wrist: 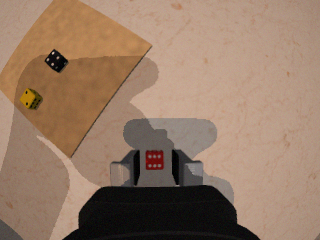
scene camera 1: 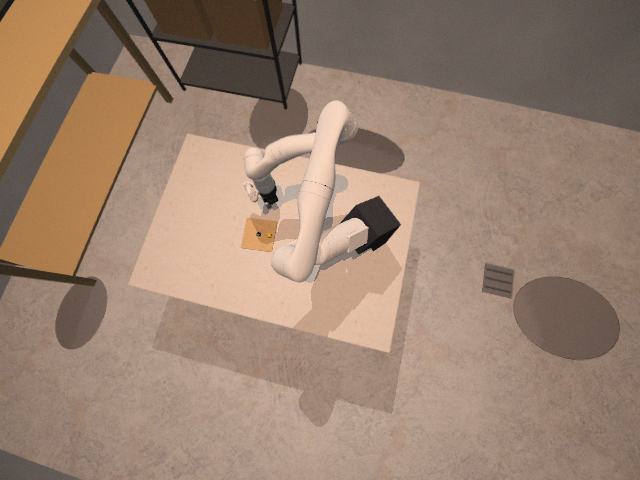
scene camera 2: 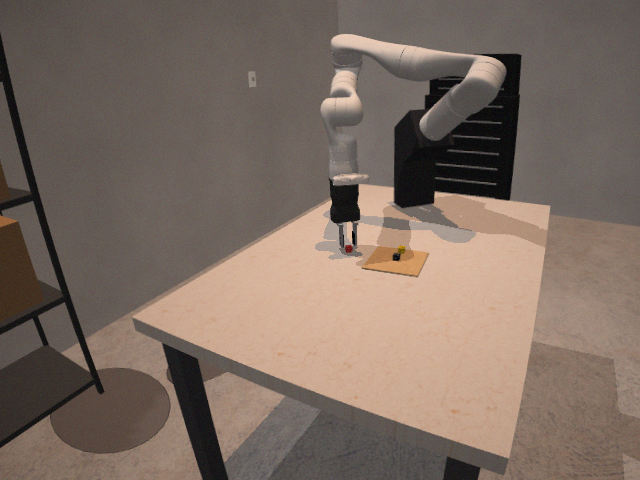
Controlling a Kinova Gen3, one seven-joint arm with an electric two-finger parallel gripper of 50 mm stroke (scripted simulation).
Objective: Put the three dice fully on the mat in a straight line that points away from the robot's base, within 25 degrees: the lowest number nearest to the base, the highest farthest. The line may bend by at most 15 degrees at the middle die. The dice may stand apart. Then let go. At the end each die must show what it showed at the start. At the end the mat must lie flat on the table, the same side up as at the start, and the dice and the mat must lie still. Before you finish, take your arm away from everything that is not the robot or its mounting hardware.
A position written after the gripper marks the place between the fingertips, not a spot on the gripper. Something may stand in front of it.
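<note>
Tan mat (scene camera 2: 411,262) (wrist: 101,53) (scene camera 1: 250,240), visible. Gripper (scene camera 2: 348,245) (wrist: 155,162), visible too.
</note>
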